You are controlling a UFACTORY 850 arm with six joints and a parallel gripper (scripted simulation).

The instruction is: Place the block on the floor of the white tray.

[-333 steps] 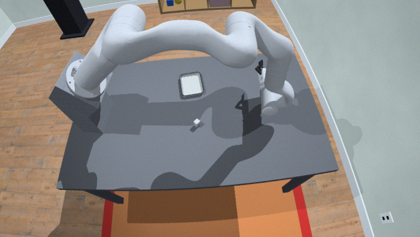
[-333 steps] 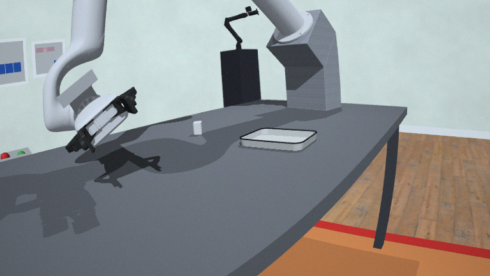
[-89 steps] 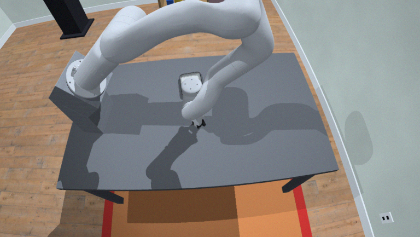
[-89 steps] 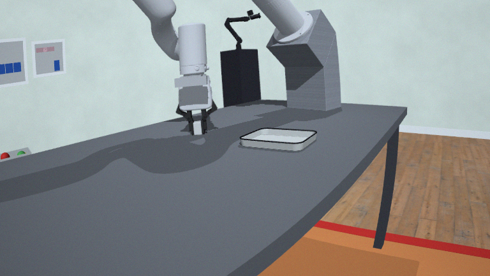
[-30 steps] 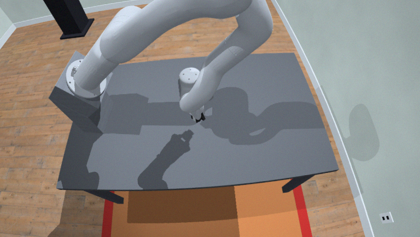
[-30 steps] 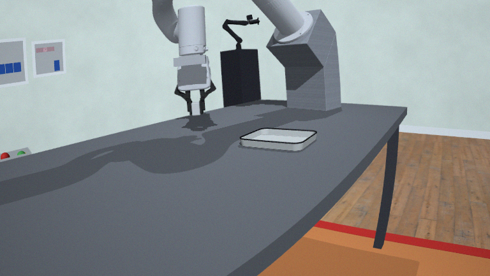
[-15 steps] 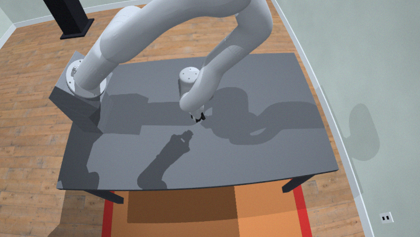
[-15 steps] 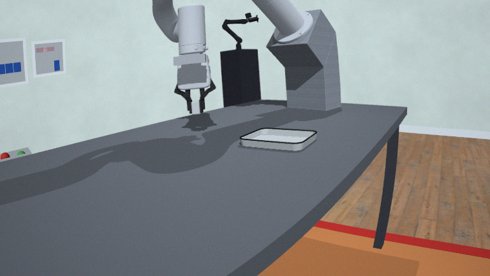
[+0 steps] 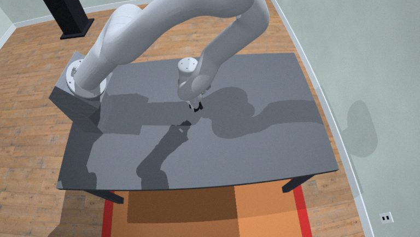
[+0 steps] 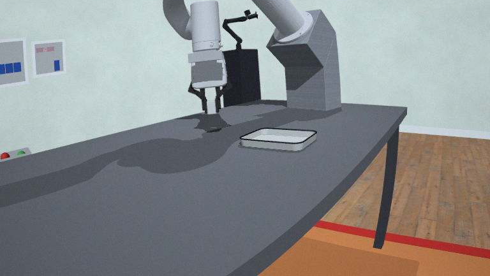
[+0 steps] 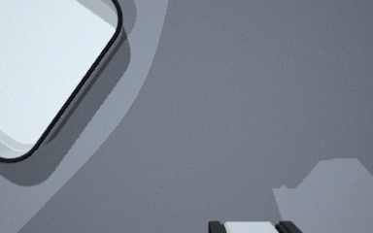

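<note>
The white tray lies 30 mm behind my hand, 210 mm to the left of it and 70 mm below it. From my hand the other things lie so: white block 10 mm below.
</note>
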